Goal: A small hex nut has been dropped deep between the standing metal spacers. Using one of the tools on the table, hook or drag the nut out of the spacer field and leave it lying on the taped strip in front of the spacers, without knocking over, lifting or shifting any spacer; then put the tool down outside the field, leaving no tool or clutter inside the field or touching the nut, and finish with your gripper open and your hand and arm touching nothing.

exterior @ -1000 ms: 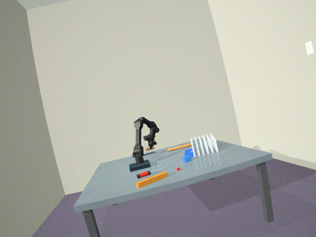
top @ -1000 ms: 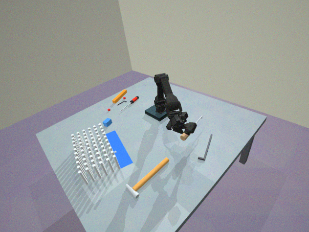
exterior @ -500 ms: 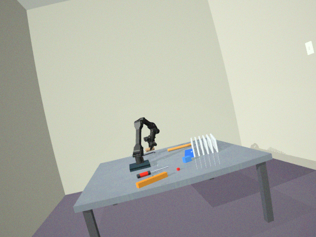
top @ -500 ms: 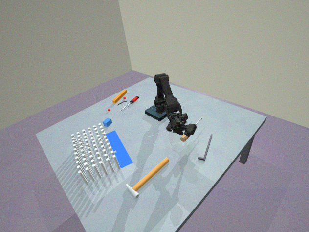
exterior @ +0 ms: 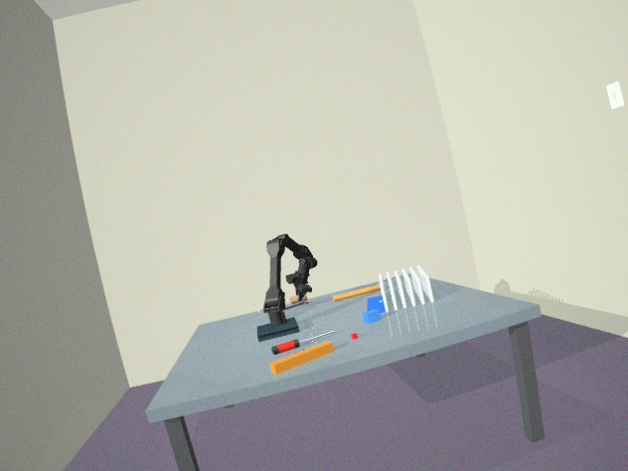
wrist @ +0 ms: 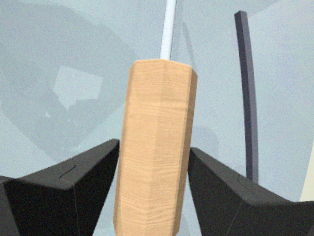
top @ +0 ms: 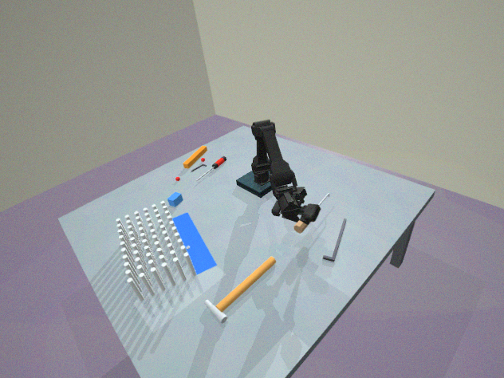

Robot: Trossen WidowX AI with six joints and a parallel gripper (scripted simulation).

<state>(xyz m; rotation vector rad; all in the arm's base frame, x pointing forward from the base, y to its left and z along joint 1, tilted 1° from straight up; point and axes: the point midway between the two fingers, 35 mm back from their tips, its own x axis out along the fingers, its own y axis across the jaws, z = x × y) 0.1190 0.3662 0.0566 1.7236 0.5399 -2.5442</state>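
Right now the thin-rod tool is 100 mm behind my gripper tip and 20 mm to the right of it. Round my gripper tip: hex key 790 mm to the right, 60 mm below, 10 mm ahead; blue taped strip 340 mm ahead, 310 mm to the right, 60 mm below; blue block 590 mm to the right, 270 mm ahead, 40 mm below.
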